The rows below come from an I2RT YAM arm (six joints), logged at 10 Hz.
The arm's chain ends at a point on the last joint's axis. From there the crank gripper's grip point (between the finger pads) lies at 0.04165 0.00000 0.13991 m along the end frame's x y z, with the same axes.
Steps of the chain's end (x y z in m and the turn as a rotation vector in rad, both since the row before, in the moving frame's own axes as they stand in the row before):
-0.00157, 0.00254, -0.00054, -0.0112, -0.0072, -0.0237
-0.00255, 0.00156, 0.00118, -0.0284, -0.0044, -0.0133
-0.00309, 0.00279, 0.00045, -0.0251, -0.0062, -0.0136
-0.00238, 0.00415, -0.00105, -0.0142, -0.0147, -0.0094
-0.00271, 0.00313, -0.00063, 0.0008, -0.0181, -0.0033
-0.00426, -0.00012, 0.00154, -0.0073, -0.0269, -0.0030
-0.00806, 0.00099, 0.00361, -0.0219, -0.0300, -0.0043
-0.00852, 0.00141, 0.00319, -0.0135, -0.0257, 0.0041
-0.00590, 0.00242, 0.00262, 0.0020, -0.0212, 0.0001
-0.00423, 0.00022, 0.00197, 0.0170, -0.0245, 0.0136
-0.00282, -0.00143, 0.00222, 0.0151, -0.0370, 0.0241
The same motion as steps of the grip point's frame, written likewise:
-0.00257, 0.00313, -0.00025, -0.0112, -0.0072, -0.0237
-0.00314, 0.00499, 0.00131, -0.0284, -0.0044, -0.0133
-0.00394, 0.00574, 0.00067, -0.0251, -0.0062, -0.0136
-0.00443, 0.00576, -0.00046, -0.0142, -0.0147, -0.0094
-0.00525, 0.00288, 0.00010, 0.0008, -0.0181, -0.0033
-0.00804, 0.00079, 0.00261, -0.0073, -0.0269, -0.0030
-0.01227, 0.00390, 0.00476, -0.0219, -0.0300, -0.0043
-0.01213, 0.00347, 0.00420, -0.0135, -0.0257, 0.0041
-0.00888, 0.00214, 0.00347, 0.0020, -0.0212, 0.0001
-0.00766, -0.00162, 0.00293, 0.0170, -0.0245, 0.0136
-0.00801, -0.00261, 0.00366, 0.0151, -0.0370, 0.0241

